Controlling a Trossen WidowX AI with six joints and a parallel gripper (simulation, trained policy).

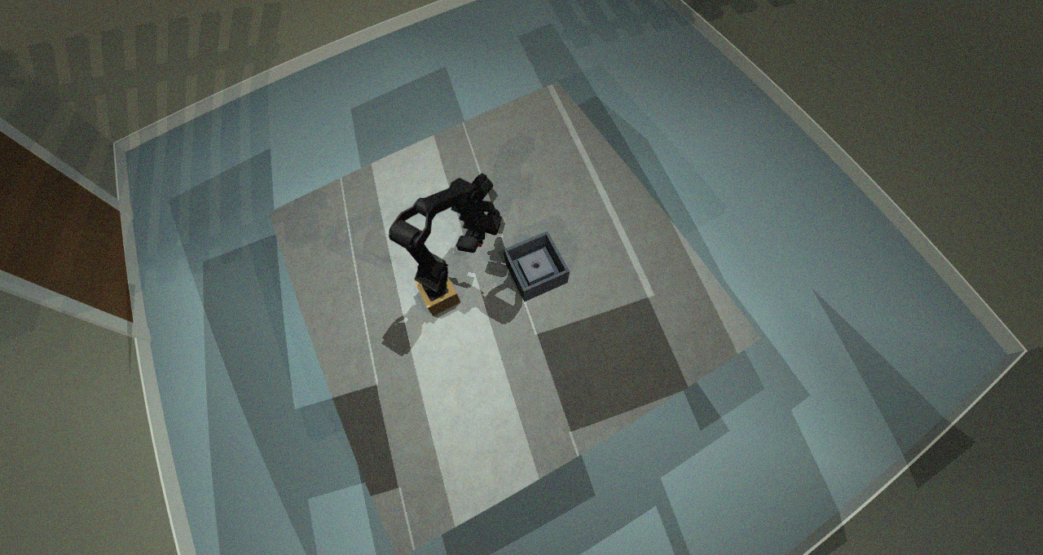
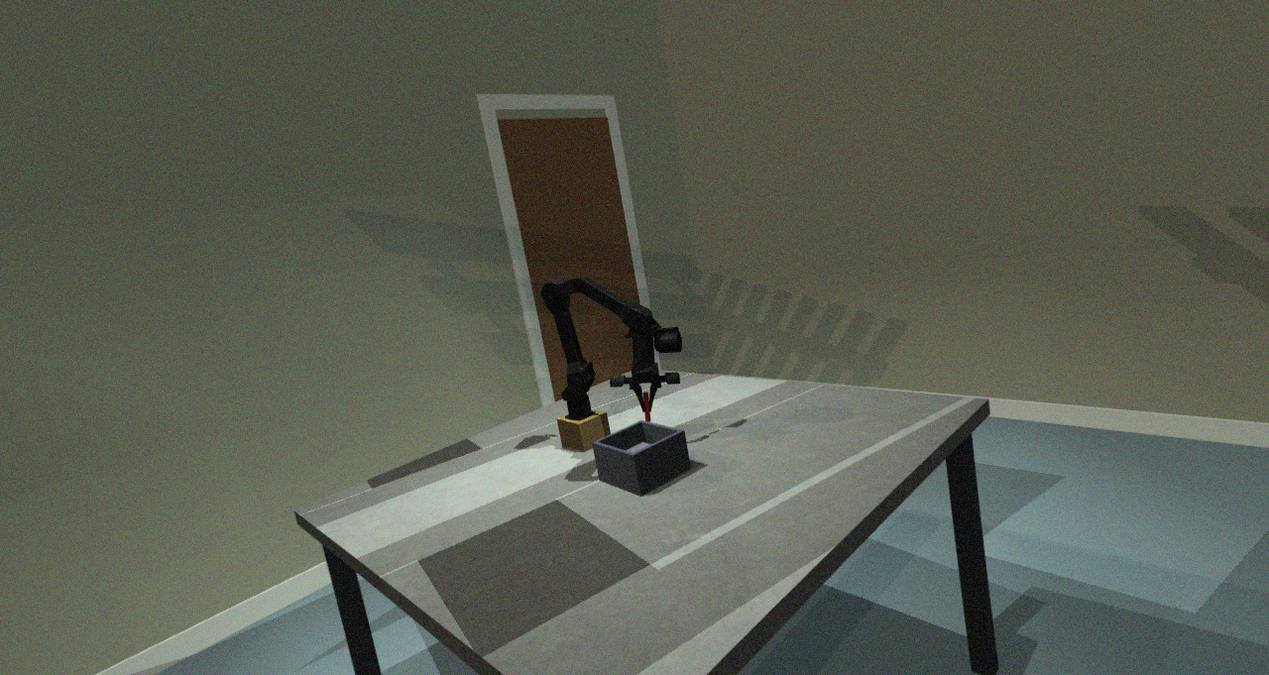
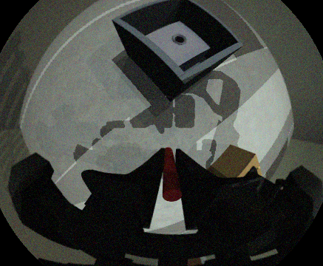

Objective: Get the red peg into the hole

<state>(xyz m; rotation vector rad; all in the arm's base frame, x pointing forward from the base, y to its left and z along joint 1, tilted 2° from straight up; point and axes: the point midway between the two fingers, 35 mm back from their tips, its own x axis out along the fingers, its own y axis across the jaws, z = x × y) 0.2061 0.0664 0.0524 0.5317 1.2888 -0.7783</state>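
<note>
My gripper tip is 16 cm to the left of the light plate, 11 cm short of it and 5 cm above it. Also, from my gripper tip: red peg (1 cm to the left, 1 cm behind, 1 cm above); dark box (16 cm to the right, 11 cm ahead, 7 cm below).
</note>
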